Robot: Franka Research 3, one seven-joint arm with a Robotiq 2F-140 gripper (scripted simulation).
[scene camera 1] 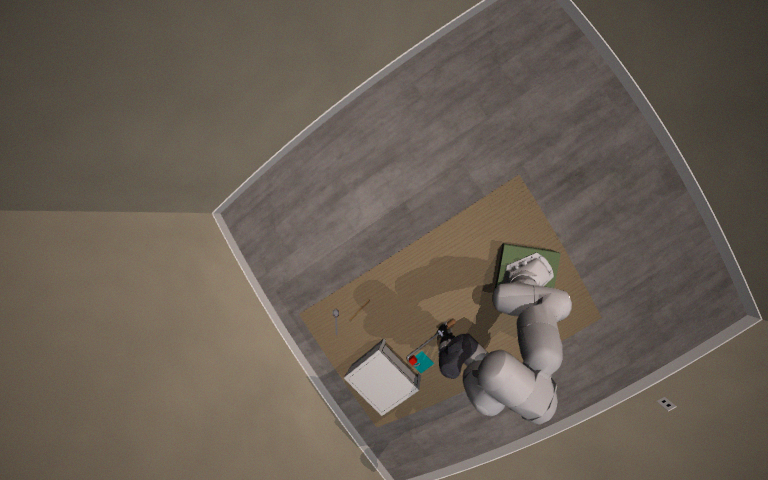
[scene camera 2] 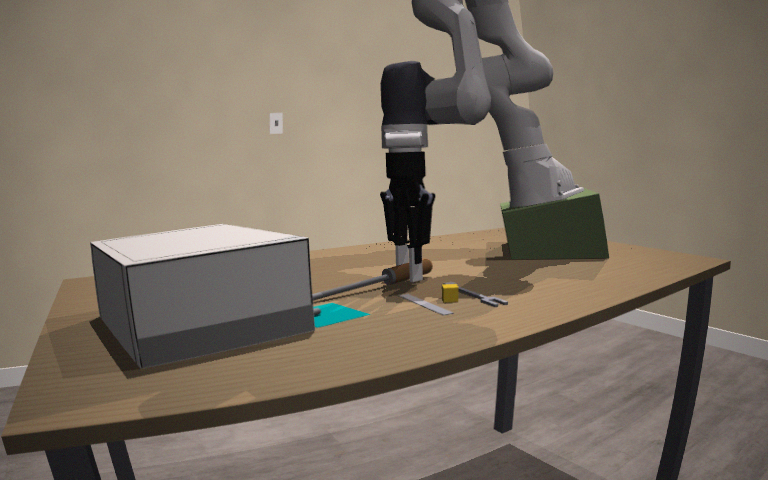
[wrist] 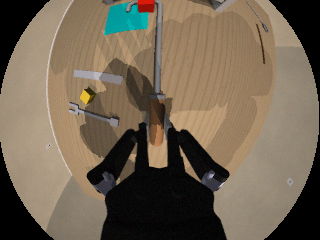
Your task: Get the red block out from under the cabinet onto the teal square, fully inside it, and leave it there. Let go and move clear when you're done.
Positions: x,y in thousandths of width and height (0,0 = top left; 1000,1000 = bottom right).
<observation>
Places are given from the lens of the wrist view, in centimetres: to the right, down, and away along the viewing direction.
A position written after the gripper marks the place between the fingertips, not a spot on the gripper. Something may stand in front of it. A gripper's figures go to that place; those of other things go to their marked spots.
gripper (wrist: 489,494): 0, 0, 22
teal square (wrist: 361,98): -10, -22, 13
</observation>
